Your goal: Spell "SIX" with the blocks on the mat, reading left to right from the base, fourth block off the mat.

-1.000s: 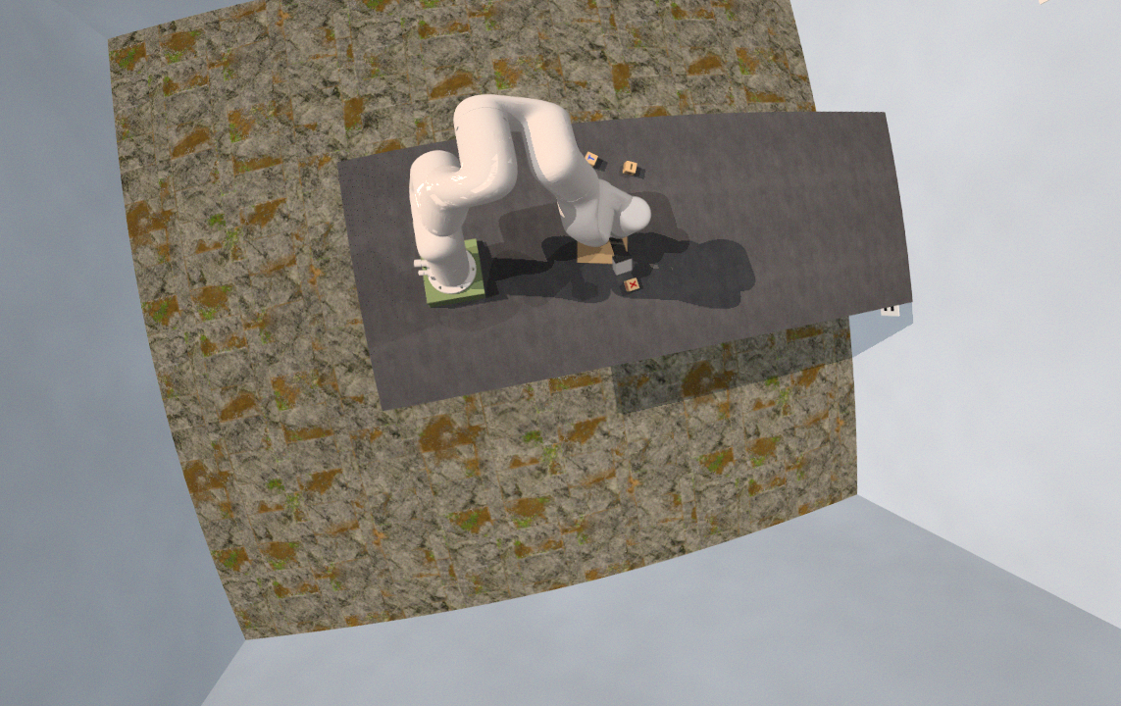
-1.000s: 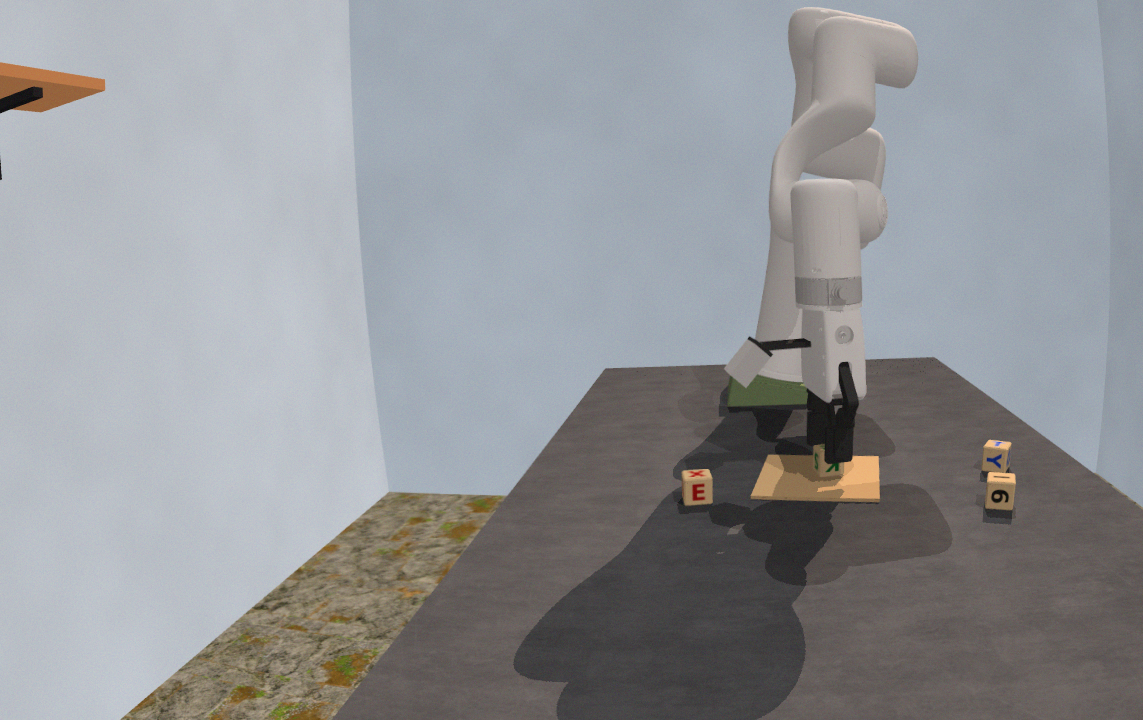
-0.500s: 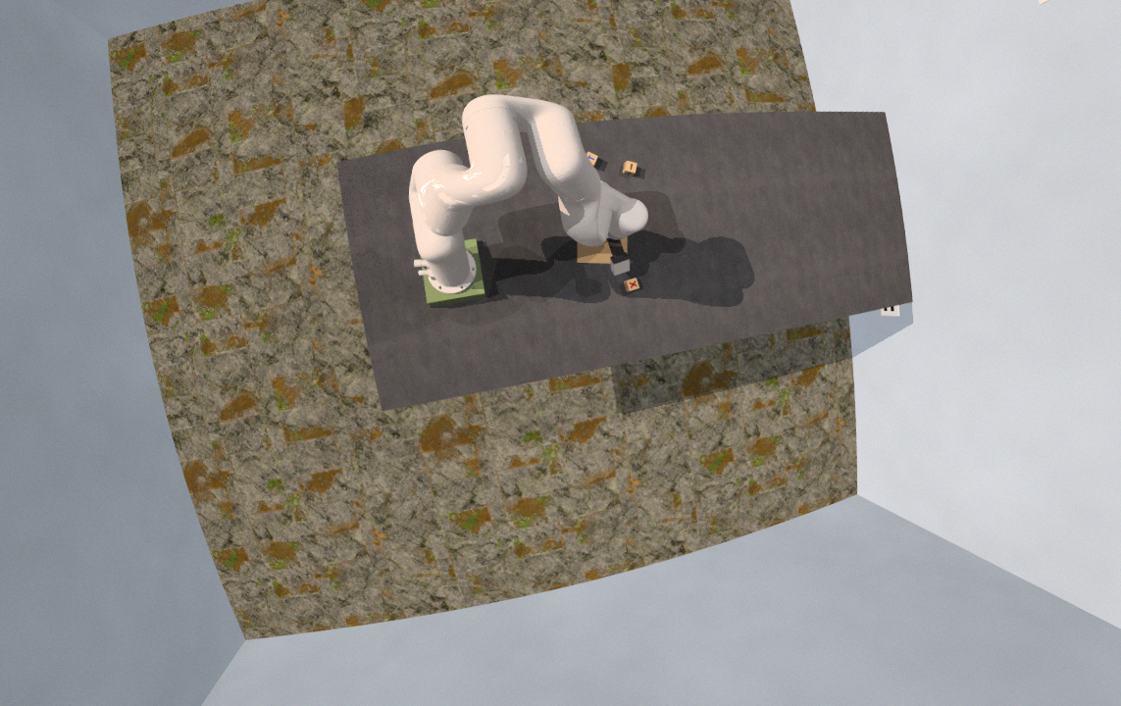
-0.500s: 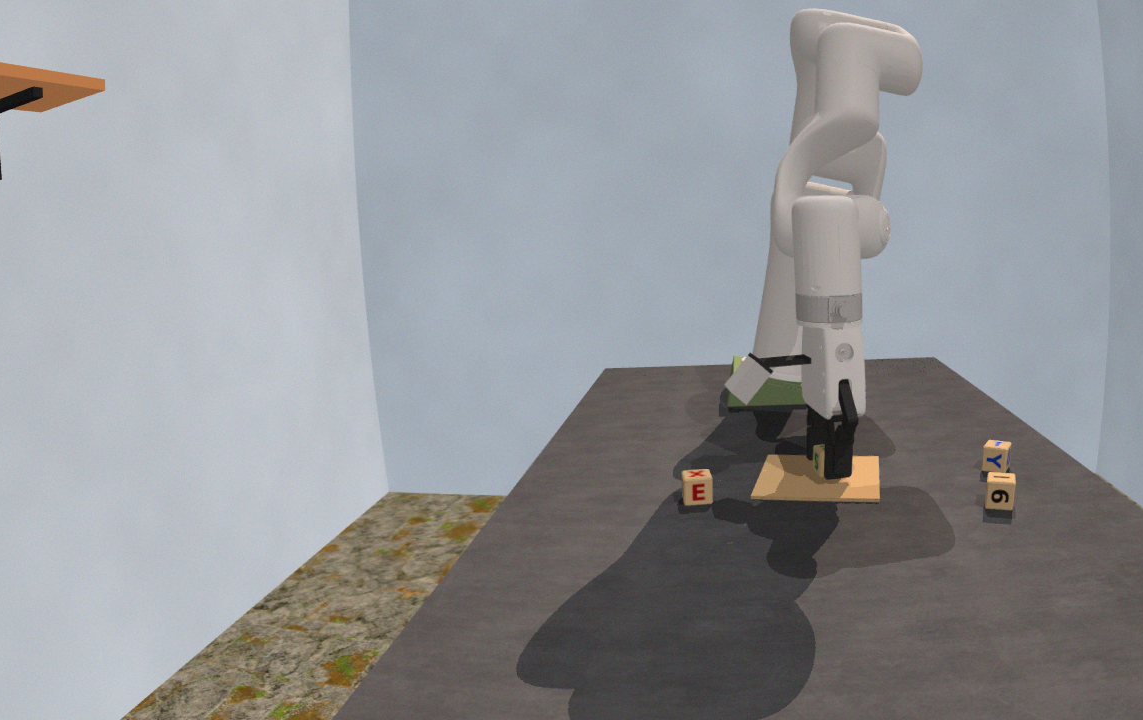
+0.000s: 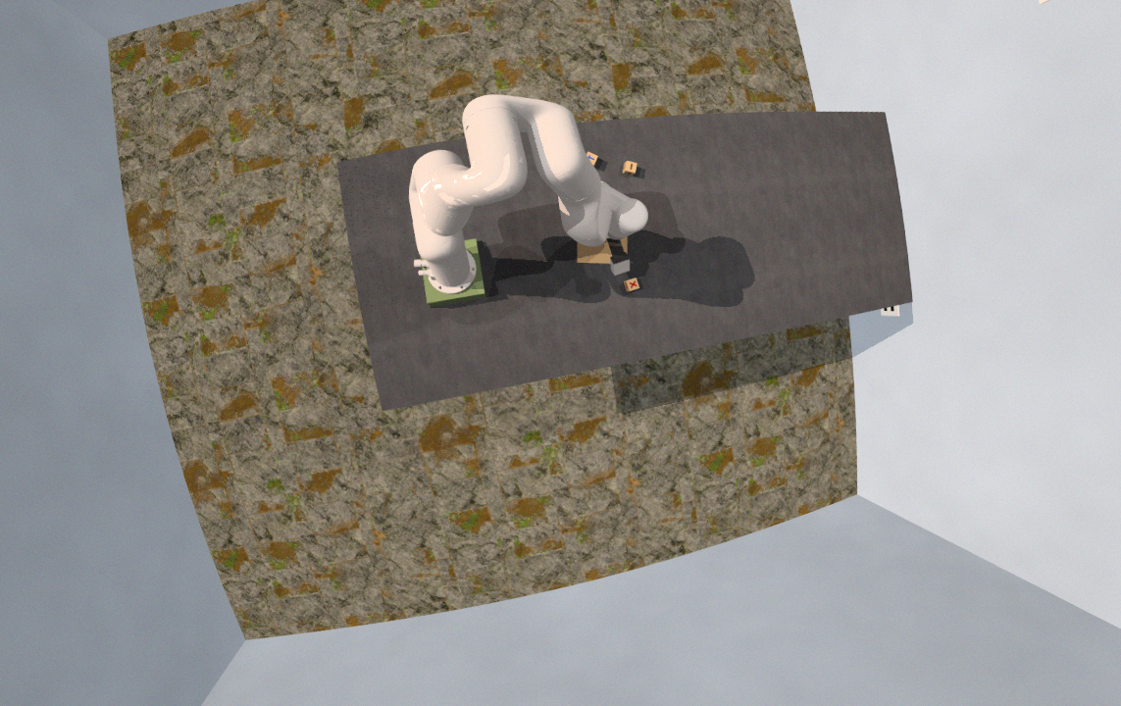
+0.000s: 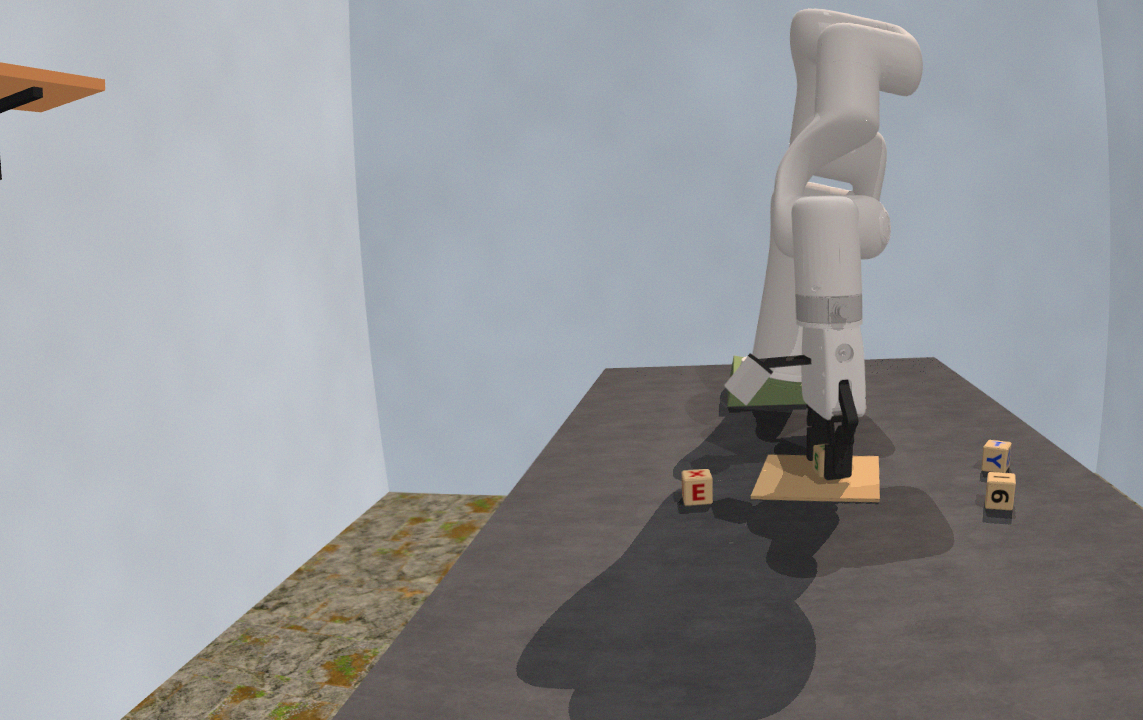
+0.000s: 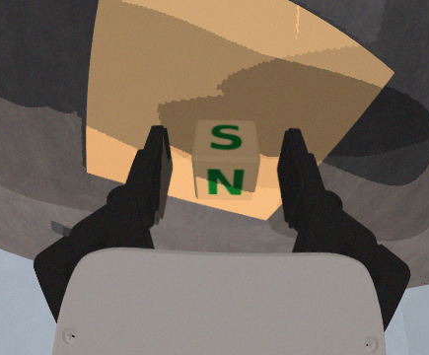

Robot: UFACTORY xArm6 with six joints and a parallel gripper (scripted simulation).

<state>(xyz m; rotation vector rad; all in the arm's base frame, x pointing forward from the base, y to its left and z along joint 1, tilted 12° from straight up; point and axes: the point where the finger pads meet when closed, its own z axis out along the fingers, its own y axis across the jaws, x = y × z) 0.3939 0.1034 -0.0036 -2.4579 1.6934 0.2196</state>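
Right now the S block is 1 cm below my hand. From my hand the other things lie so: X block 14 cm to the right, 9 cm ahead, 1 cm below; then tan mat 2 cm below, 1 cm to the right, 1 cm ahead; then blue-lettered block 21 cm to the left, 3 cm behind, 1 cm below.
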